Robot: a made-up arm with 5 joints.
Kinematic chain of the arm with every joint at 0, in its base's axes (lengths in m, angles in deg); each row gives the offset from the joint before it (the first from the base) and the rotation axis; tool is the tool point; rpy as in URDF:
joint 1: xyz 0 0 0.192 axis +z
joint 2: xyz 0 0 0 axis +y
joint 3: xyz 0.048 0 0.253 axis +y
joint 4: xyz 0.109 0 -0.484 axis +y
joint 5: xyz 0.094 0 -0.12 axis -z
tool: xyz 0 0 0 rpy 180 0 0
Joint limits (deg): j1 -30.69..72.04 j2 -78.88..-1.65 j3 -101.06..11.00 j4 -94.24..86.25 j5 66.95..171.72
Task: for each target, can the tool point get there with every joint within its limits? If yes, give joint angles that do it. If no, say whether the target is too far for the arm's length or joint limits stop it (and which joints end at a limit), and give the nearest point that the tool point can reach.
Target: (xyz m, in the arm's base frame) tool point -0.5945 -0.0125 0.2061
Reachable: no: joint limits stop it (at a limit: joint 2, joint 3, joint 4) | nearest point -0.4602 -0.0097 0.6695 | short by 0.482 m
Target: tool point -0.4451 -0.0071 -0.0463
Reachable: no: joint limits stop it (at a limit: joint 2, joint 3, joint 4) | nearest point -0.0590 -0.0009 -0.1308 | short by 0.395 m
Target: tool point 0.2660 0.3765 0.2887
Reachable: yes | joints 54.76 -28.76 -18.17 -47.37 83.07
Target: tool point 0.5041 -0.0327 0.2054
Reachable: yes | joints -3.71 -33.83 -20.45 13.46 93.11
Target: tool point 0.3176 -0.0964 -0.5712
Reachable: no: joint limits stop it (at a limit: joint 2) | nearest point 0.2097 -0.0637 -0.1772 | short by 0.410 m
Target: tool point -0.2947 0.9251 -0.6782
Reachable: no: too far | nearest point 0.1234 0.3806 -0.0936 | short by 0.902 m
